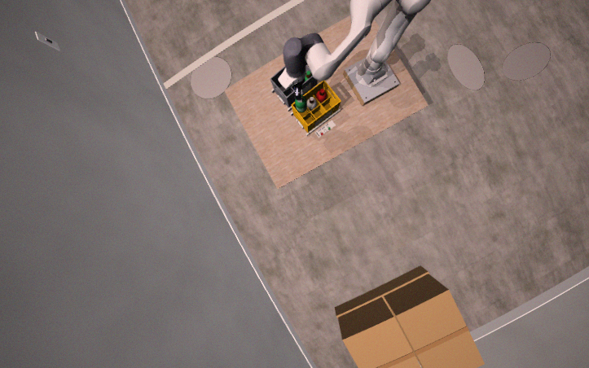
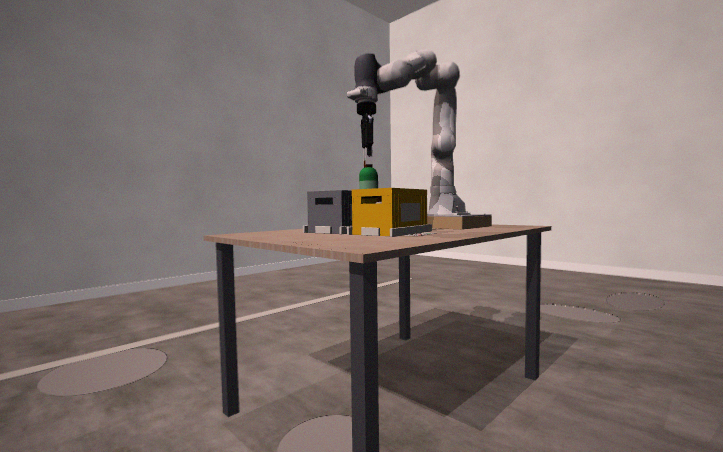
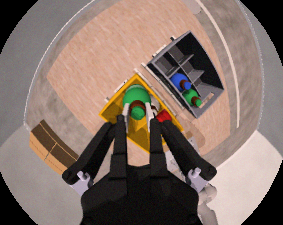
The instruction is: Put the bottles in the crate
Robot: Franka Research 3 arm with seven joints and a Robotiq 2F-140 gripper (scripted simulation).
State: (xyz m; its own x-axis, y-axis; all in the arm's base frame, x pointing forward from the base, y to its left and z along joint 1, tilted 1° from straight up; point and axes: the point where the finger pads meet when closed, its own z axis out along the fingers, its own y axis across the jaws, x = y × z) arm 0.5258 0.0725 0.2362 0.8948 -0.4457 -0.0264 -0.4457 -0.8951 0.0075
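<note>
My gripper is now 220 mm above the white bottle, 80 mm past it and 20 mm to the left of it. Round my hand: blue bottle: 220 mm below, 170 mm to the right, 50 mm behind; yellow crate: 220 mm below, 100 mm behind, 20 mm to the left; red bottle: 220 mm below, 170 mm behind, 40 mm to the right.
</note>
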